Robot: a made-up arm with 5 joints.
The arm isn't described. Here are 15 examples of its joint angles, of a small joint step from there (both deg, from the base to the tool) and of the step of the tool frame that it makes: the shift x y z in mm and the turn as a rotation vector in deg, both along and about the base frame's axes.
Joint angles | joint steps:
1: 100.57 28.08 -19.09 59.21 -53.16 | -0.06 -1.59 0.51 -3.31 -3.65
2: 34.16 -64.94 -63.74 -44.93 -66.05 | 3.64 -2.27 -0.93 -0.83 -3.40
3: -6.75 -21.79 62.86 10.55 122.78 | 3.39 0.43 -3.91 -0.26 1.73
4: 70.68 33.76 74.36 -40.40 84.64 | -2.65 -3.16 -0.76 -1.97 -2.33
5: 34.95 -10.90 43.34 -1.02 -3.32 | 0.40 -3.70 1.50 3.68 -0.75
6: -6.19 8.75 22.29 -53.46 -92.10 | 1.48 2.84 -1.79 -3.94 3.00
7: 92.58 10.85 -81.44 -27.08 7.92 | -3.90 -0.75 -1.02 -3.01 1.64
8: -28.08 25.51 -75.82 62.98 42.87 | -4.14 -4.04 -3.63 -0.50 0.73
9: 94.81 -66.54 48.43 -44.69 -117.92 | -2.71 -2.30 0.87 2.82 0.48
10: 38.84 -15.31 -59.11 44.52 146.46 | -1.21 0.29 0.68 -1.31 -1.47
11: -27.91 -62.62 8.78 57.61 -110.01 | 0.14 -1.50 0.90 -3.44 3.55
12: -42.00 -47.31 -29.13 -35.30 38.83 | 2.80 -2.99 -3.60 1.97 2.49
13: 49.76 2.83 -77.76 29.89 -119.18 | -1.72 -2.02 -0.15 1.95 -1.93
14: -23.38 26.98 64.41 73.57 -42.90 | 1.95 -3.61 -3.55 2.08 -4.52
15: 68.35 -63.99 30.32 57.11 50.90 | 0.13 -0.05 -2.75 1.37 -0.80
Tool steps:
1: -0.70 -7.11 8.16 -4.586 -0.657 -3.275
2: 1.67 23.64 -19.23 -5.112 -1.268 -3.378
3: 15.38 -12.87 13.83 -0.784 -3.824 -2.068
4: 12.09 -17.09 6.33 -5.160 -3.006 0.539
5: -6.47 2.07 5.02 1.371 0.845 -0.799
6: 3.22 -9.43 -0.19 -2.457 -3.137 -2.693
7: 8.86 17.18 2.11 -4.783 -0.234 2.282
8: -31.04 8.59 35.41 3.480 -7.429 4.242
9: 8.76 2.53 -1.02 1.401 0.140 2.286
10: 4.93 0.87 -0.01 0.789 -1.054 1.947
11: -1.77 -1.51 7.05 -1.252 -5.229 -0.031
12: -29.28 -22.07 -3.53 3.778 -2.847 -5.073
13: -3.13 12.62 3.18 0.729 -1.170 3.088
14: 18.06 7.48 -2.68 -2.050 -6.338 -3.313
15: -2.03 3.94 9.56 -1.058 -1.212 -0.439
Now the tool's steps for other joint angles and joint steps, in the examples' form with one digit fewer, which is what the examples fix.
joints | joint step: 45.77 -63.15 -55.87 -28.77 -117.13 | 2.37 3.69 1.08 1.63 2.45
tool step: 27.0 -14.6 23.0 6.04 2.91 -3.79
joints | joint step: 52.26 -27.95 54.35 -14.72 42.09 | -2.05 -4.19 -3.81 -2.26 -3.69
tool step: 11.6 2.6 44.2 -5.70 -9.28 1.62
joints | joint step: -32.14 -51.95 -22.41 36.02 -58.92 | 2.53 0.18 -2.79 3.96 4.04
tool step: -3.2 -7.5 -0.9 -3.44 -0.48 -5.00
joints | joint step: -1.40 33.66 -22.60 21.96 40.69 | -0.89 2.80 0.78 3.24 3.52
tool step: -8.6 5.8 -26.4 -3.05 6.72 2.98
